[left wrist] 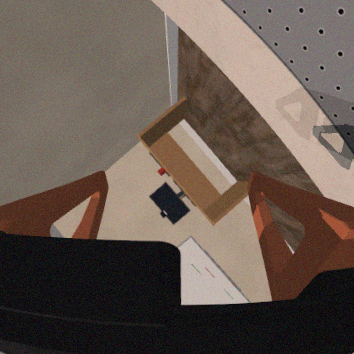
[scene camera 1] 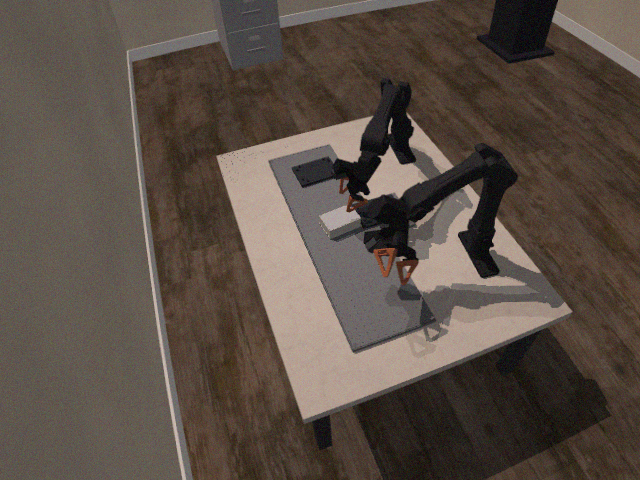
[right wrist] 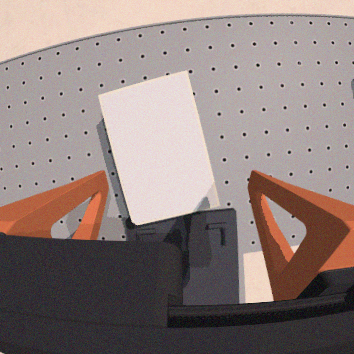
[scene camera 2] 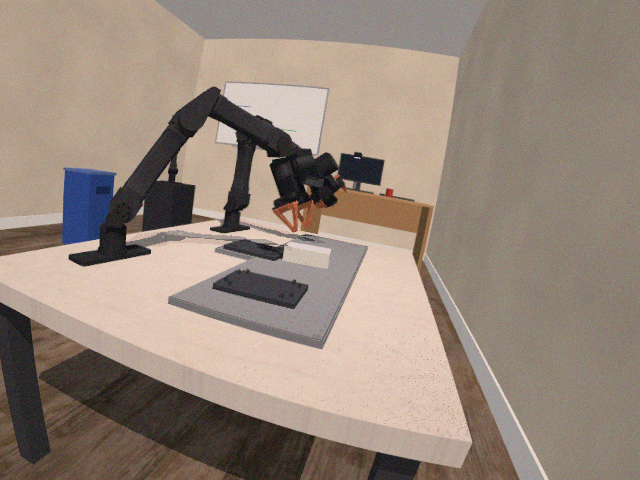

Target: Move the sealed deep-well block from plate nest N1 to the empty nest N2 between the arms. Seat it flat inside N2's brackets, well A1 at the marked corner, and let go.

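Frame: origin at the left arm's base, x left, y back, z up, level; millimetres.
Seen in the pictures: left gripper, fingertip midpoint: (left wrist: 177,178) (scene camera 1: 394,281); right gripper, fingertip midpoint: (scene camera 1: 344,202) (right wrist: 177,178) (scene camera 2: 302,229); left arm's base, link origin: (scene camera 1: 477,253) (scene camera 2: 230,229); right arm's base, link origin: (scene camera 1: 400,148) (scene camera 2: 112,256).
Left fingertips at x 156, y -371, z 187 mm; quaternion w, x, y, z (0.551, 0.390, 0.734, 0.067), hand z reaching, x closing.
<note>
Offsets run from my left fingertips to a thing's top centre. Level surfaces: height alone.
The white sealed block {dx -395, dy -59, dz -132 mm} (scene camera 1: 341,221) (scene camera 2: 306,254) (right wrist: 160,145) lies outside nest N2's brackets, mostly on the grey board, with one short end at or over the edge of N2 {dx -422, dy +91, dz -156 mm} (scene camera 2: 248,249) (right wrist: 215,285). Whether that end rests on N2 cannot be told; no A1 mark on the block is readable. The dark nest N1 {dx -696, dy -84, dz -152 mm} (scene camera 1: 312,171) (scene camera 2: 261,288) is empty. My right gripper (scene camera 1: 345,201) (scene camera 2: 301,228) (right wrist: 177,178) is open above the board, near the block's N2 end, holding nothing. My left gripper (scene camera 1: 394,279) (left wrist: 177,178) is open and empty, above the board's other end, its wrist camera facing the room.
The grey perforated board {dz -174 mm} (scene camera 1: 356,310) (scene camera 2: 330,304) (right wrist: 280,100) lies on the pale table {dz -187 mm} (scene camera 1: 273,289) (scene camera 2: 155,351). The left arm (scene camera 1: 444,188) reaches over the board near N2, close beside the right arm (scene camera 1: 374,134). A desk (scene camera 2: 372,206) (left wrist: 185,175) stands beyond the table.
</note>
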